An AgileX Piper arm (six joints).
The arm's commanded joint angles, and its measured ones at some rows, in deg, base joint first. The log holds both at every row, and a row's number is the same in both.
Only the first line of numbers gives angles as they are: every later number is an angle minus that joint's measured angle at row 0.
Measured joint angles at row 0: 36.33 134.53 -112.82 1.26 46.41 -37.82
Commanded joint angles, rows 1 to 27: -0.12 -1.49 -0.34 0.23 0.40 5.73; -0.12 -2.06 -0.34 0.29 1.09 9.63; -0.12 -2.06 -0.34 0.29 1.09 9.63; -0.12 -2.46 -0.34 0.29 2.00 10.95; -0.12 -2.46 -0.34 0.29 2.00 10.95; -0.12 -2.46 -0.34 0.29 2.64 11.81; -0.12 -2.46 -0.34 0.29 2.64 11.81; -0.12 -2.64 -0.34 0.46 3.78 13.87; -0.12 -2.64 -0.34 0.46 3.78 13.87; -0.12 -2.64 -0.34 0.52 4.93 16.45; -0.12 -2.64 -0.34 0.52 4.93 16.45; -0.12 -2.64 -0.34 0.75 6.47 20.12; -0.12 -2.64 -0.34 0.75 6.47 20.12; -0.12 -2.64 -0.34 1.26 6.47 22.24; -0.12 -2.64 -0.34 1.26 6.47 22.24; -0.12 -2.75 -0.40 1.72 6.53 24.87; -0.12 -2.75 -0.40 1.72 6.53 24.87; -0.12 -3.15 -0.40 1.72 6.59 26.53; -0.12 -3.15 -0.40 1.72 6.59 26.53; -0.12 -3.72 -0.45 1.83 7.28 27.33; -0.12 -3.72 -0.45 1.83 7.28 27.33; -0.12 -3.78 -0.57 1.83 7.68 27.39; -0.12 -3.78 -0.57 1.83 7.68 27.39; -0.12 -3.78 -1.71 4.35 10.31 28.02; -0.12 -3.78 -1.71 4.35 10.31 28.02; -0.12 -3.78 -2.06 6.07 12.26 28.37; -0.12 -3.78 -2.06 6.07 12.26 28.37
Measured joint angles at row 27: 0.00 -3.09 -1.26 3.27 9.17 27.22
